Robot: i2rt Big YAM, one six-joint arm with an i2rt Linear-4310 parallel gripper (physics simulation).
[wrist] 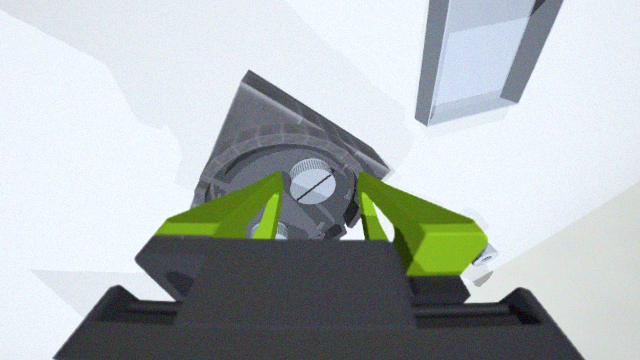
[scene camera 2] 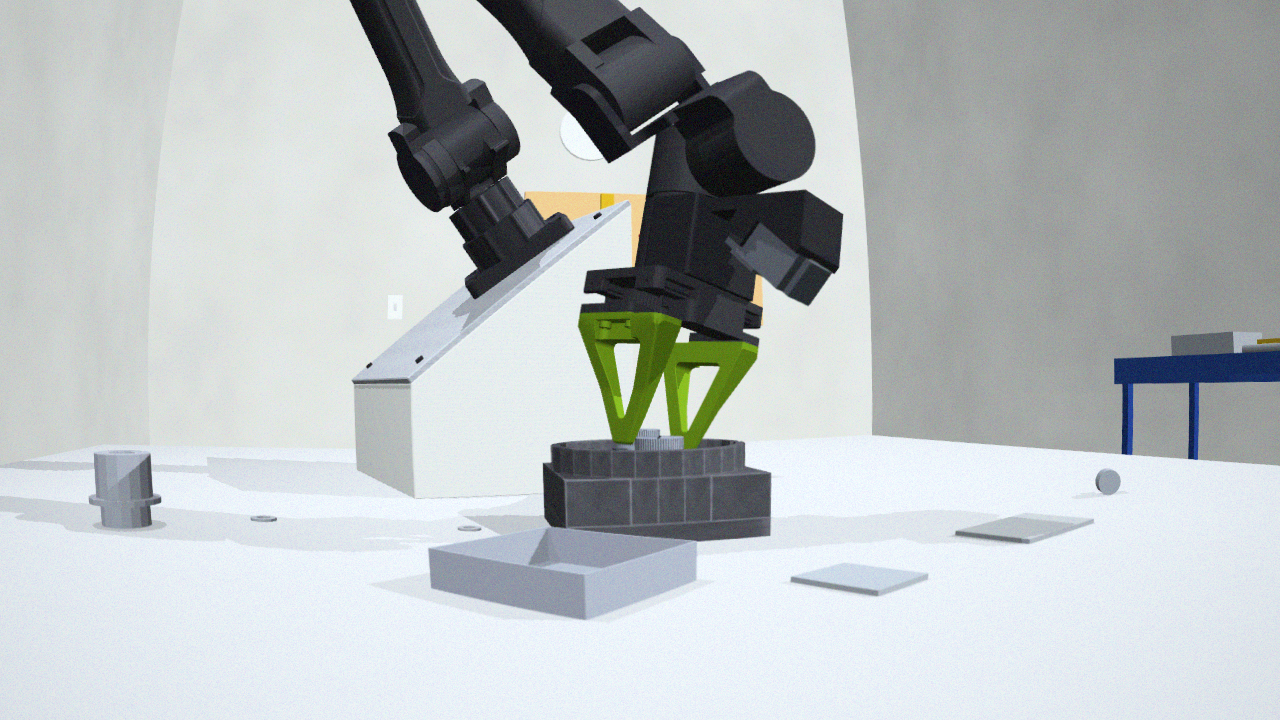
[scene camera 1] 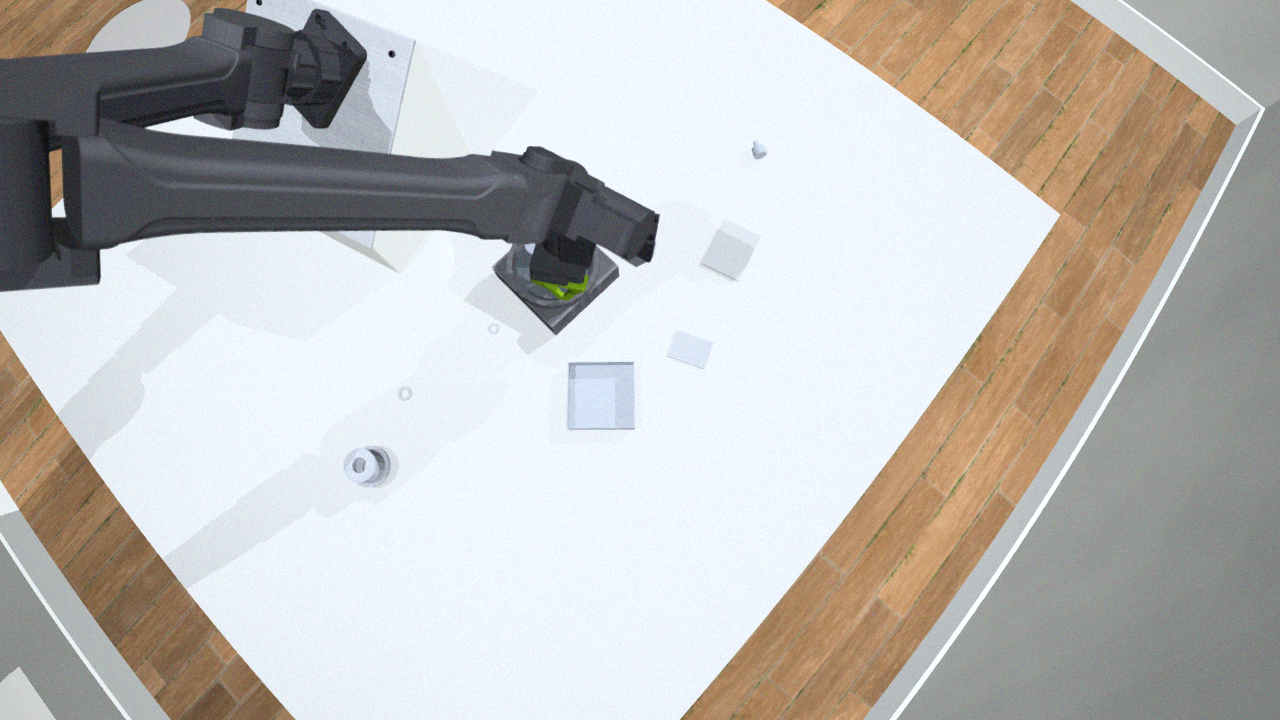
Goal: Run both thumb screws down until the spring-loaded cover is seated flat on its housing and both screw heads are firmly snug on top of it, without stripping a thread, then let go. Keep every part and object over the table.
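Note:
The dark housing stands on the table, with the grey round cover inside its raised ring. One thumb screw shows its slotted, knurled head near the ring. The other thumb screw is partly hidden behind the gripper in the wrist view and looks slightly higher in scene camera 2. My gripper is open, its green fingertips on both sides of the first head with a gap at each side. Whether the cover lies flat cannot be told.
A grey tray stands close to the housing. Two flat plates, a flanged cylinder and two washers lie around. A sloped block bears another black arm part.

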